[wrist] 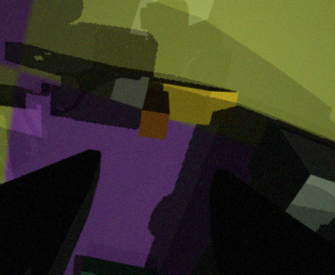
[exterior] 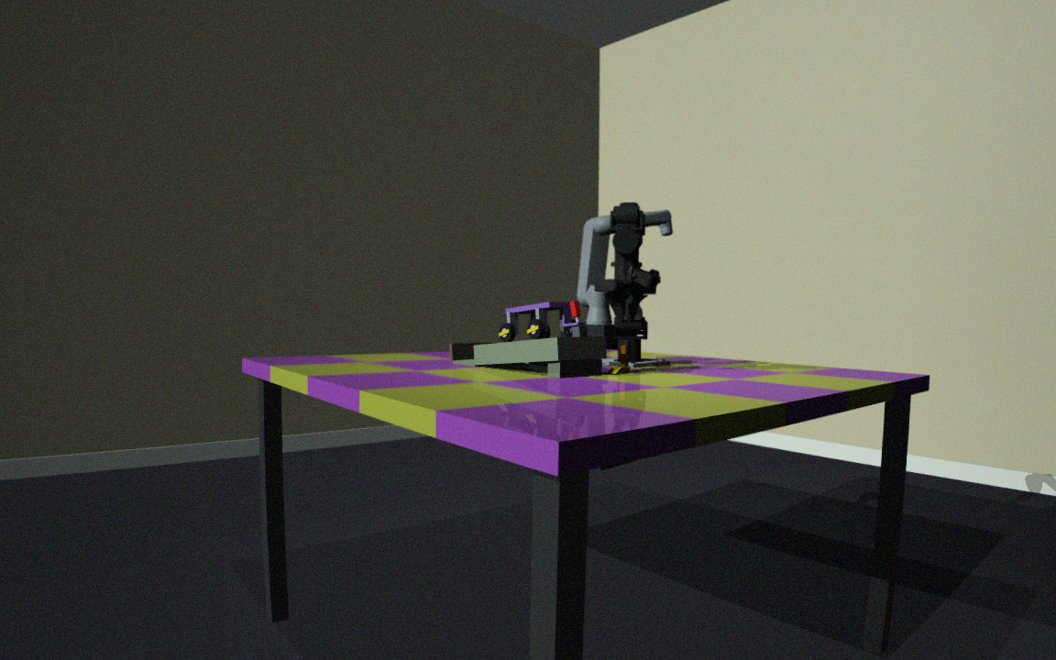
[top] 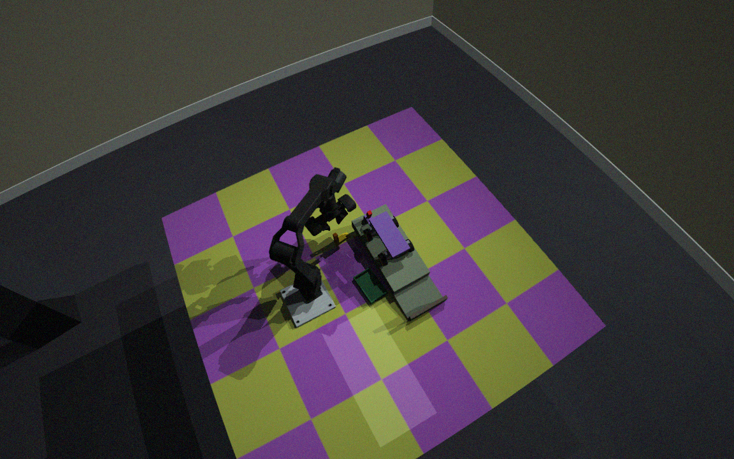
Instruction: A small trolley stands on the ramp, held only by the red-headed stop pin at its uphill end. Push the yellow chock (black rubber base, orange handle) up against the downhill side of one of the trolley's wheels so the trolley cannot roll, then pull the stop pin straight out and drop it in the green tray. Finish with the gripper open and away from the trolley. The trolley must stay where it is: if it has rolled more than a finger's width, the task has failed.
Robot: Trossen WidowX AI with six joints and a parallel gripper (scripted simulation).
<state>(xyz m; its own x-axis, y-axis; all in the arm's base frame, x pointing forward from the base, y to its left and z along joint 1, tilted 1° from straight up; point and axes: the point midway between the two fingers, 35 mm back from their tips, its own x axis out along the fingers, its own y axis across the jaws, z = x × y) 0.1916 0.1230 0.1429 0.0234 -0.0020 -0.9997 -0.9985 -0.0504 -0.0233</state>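
Right now the yellow chock is 10 cm below my gripper tip and 2 cm ahead of it. The rest, counted from my gripper tip: green tray: 23 cm to the right, 13 cm below; red-headed stop pin: 13 cm ahead, 5 cm to the right, 1 cm above; purple trolley: 16 cm to the right, 13 cm ahead, 1 cm below.
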